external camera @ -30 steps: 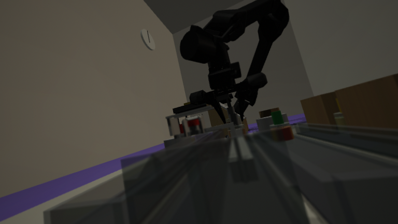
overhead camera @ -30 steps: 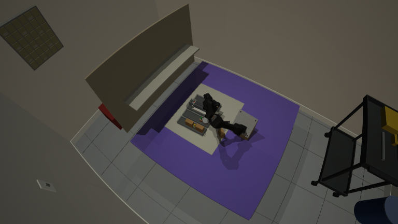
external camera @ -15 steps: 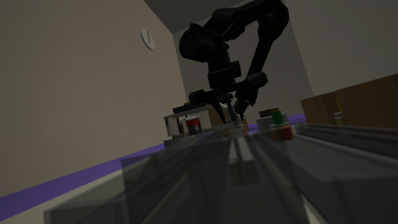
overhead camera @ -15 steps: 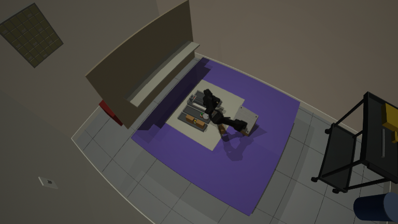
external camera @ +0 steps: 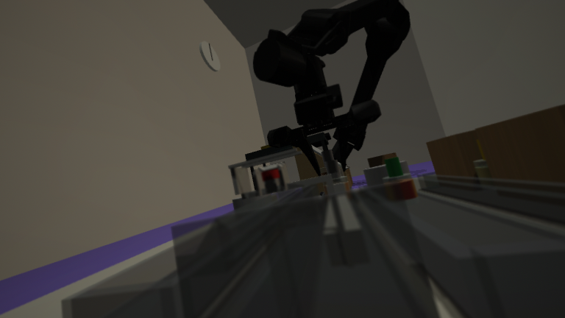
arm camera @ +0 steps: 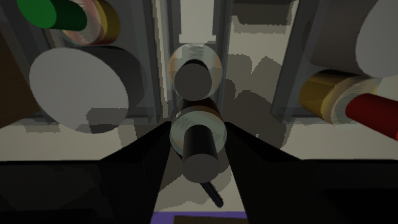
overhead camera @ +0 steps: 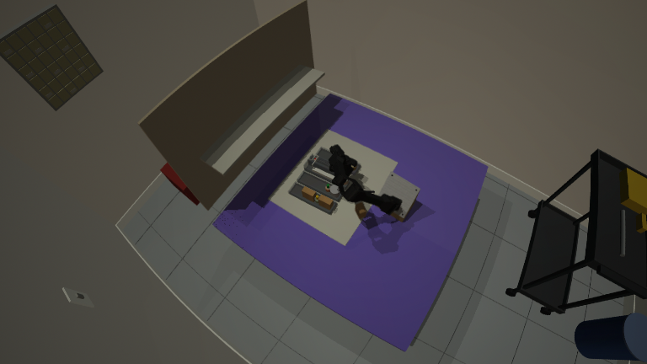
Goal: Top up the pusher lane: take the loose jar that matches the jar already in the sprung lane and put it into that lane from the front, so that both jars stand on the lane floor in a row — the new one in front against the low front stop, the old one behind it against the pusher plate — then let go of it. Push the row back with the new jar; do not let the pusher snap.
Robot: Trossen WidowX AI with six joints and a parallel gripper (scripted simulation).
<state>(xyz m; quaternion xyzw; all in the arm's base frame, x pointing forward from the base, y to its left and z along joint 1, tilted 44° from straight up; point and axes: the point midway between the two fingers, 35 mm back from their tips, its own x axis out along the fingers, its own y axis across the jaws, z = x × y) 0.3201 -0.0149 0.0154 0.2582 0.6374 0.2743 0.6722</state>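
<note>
Now: the black bar 110 mm behind my gripper tip, 50 mm below it and 10 mm to the right of it. From my gripper tip the other things lie so: cardboard box (170 mm behind, 110 mm to the left, 20 mm below).
</note>
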